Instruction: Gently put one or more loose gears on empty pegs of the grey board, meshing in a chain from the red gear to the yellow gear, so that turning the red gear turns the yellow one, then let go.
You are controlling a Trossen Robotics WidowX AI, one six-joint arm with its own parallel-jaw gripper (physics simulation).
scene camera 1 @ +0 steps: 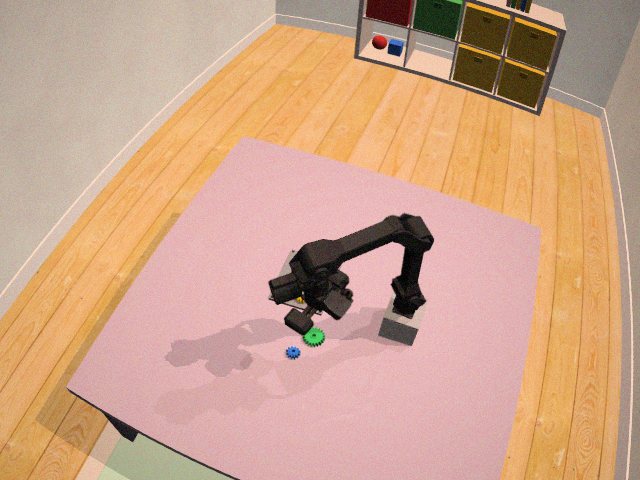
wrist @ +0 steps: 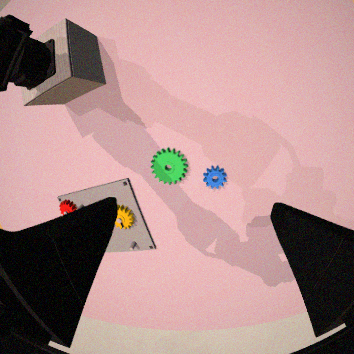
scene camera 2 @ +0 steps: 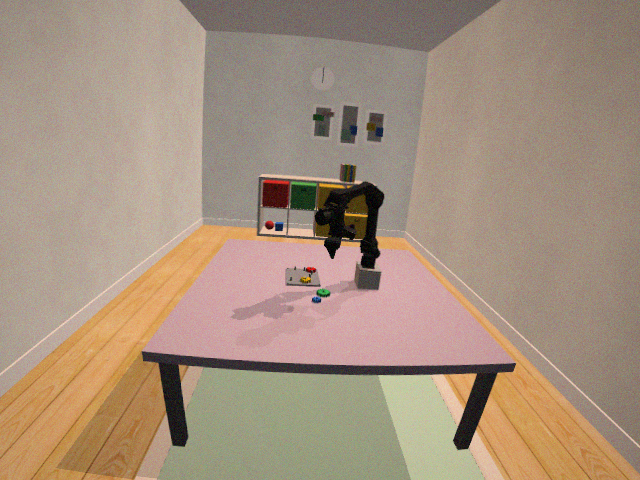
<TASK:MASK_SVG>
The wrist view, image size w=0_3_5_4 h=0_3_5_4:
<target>gripper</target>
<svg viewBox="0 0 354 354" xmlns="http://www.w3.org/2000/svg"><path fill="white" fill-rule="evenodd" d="M274 202L270 219L304 300L315 337L328 332L342 323L346 325L335 333L288 354L354 354L354 230L285 203ZM115 197L108 196L21 230L8 231L0 228L0 354L70 354L52 347L48 343L51 340L66 347L71 345L87 295L113 231L117 217Z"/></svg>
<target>green gear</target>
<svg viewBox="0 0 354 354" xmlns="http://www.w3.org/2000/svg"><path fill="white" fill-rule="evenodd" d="M174 147L171 150L169 147L166 150L164 148L161 148L160 151L157 150L156 155L154 154L152 156L153 159L150 161L152 163L150 168L153 168L151 173L155 173L154 178L159 177L158 181L163 180L163 184L168 181L169 185L171 181L176 184L176 180L181 181L181 177L184 177L184 173L187 172L186 167L188 164L185 163L187 159L182 159L184 153L179 155L180 150L174 152Z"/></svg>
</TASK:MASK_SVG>
